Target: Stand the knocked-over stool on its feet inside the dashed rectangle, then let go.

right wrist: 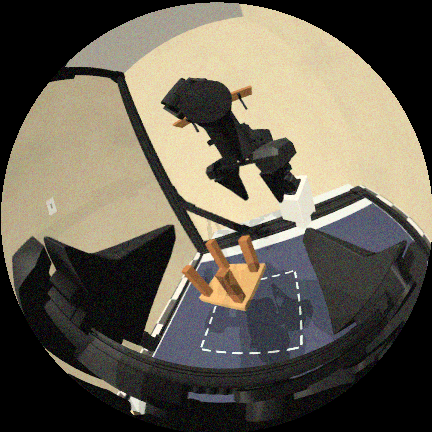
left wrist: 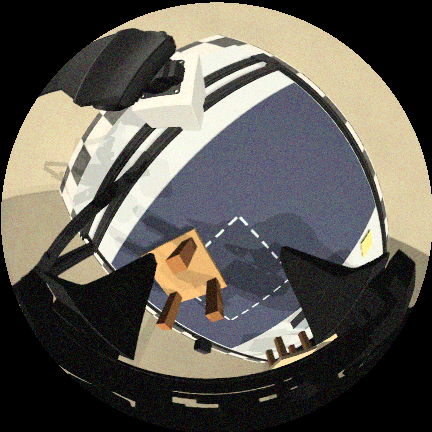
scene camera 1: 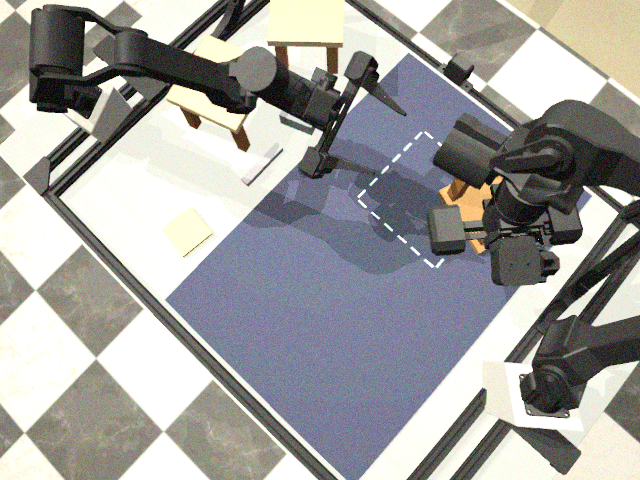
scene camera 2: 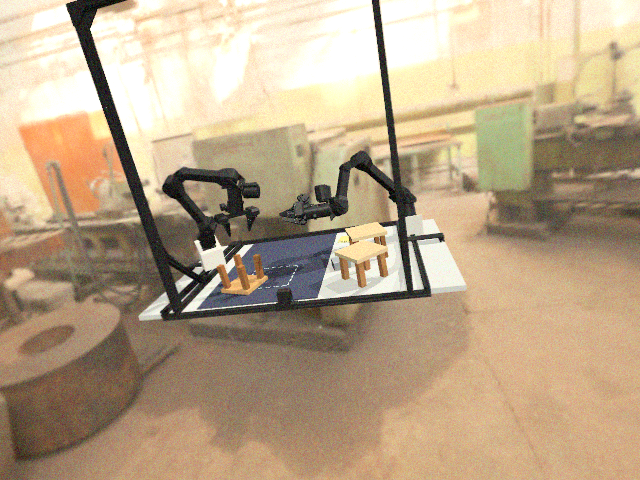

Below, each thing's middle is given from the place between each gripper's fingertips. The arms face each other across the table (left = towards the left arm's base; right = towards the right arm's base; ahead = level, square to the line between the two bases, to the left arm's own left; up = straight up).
Scene:
Now: left hand 14 cm past the orange wooden stool [scene camera 1: 469,199], 13 cm above it and 1 cm to the left of it. Also, from my left hand: pale yellow pad [scene camera 1: 187,231] 45 cm to the right, 22 cm ahead, 18 cm below.
The orange wooden stool is 190 mm to the left of my right hand, 180 mm below it and 100 mm behind it. The rest, counted from my right hand: pale yellow pad 260 mm to the right, 260 mm ahead, 230 mm below.

